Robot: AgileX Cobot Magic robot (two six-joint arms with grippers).
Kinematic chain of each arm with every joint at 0, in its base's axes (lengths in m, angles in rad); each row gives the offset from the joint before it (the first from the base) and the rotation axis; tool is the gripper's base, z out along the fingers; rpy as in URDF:
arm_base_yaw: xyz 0 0 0.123 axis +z
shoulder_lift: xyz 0 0 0 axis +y
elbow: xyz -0.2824 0 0.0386 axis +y
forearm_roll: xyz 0.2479 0 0.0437 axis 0.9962 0 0.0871
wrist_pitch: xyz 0 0 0 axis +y
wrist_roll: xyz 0.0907 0 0.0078 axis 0.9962 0 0.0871
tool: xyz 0 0 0 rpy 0 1.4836 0
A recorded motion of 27 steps. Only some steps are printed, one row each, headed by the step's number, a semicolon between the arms.
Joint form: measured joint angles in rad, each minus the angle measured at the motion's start. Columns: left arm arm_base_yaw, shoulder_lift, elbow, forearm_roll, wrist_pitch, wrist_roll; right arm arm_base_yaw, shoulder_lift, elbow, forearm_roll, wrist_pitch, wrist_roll.
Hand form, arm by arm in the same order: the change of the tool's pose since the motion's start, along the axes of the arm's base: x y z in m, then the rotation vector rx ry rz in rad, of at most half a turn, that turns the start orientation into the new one. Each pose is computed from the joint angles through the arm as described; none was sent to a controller.
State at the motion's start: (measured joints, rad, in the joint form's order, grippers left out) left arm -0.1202 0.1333 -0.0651 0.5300 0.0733 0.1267; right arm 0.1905 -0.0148 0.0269 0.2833 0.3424 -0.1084
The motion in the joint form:
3: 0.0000 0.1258 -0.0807 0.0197 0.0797 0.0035; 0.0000 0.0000 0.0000 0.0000 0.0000 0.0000
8: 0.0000 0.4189 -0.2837 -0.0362 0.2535 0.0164; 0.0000 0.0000 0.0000 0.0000 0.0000 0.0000
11: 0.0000 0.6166 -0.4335 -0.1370 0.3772 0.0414; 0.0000 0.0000 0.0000 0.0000 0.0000 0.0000
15: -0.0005 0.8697 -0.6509 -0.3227 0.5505 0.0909; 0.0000 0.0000 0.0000 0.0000 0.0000 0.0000
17: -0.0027 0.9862 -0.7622 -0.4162 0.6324 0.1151; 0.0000 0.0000 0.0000 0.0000 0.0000 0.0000
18: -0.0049 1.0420 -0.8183 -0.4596 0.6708 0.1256; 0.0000 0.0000 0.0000 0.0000 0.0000 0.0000
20: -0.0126 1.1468 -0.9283 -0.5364 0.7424 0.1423; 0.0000 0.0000 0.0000 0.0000 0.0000 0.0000
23: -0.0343 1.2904 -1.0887 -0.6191 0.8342 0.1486; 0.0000 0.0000 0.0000 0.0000 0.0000 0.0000
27: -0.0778 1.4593 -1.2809 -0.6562 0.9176 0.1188; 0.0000 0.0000 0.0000 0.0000 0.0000 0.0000
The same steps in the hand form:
3: 0.0117 0.0025 0.0124 0.0368 0.1100 0.0406; 0.0000 0.0000 0.0000 0.0000 0.0000 0.0000
8: 0.0485 0.0047 0.0397 0.0290 0.3567 0.1225; 0.0000 0.0000 0.0000 0.0000 0.0000 0.0000
11: 0.0799 0.0022 0.0534 -0.0204 0.5315 0.1659; 0.0000 0.0000 0.0000 0.0000 0.0000 0.0000
15: 0.1264 -0.0078 0.0665 -0.1234 0.7631 0.1909; 0.0000 0.0000 0.0000 0.0000 0.0000 0.0000
17: 0.1502 -0.0154 0.0714 -0.1782 0.8651 0.1848; 0.0000 0.0000 0.0000 0.0000 0.0000 0.0000
18: 0.1622 -0.0198 0.0737 -0.2040 0.9106 0.1776; 0.0000 0.0000 0.0000 0.0000 0.0000 0.0000
20: 0.1854 -0.0295 0.0777 -0.2491 0.9908 0.1569; 0.0000 0.0000 0.0000 0.0000 0.0000 0.0000
23: 0.2186 -0.0463 0.0822 -0.2981 1.0836 0.1207; 0.0000 0.0000 0.0000 0.0000 0.0000 0.0000
27: 0.2582 -0.0703 0.0824 -0.3207 1.1593 0.0932; 0.0000 0.0000 0.0000 0.0000 0.0000 0.0000

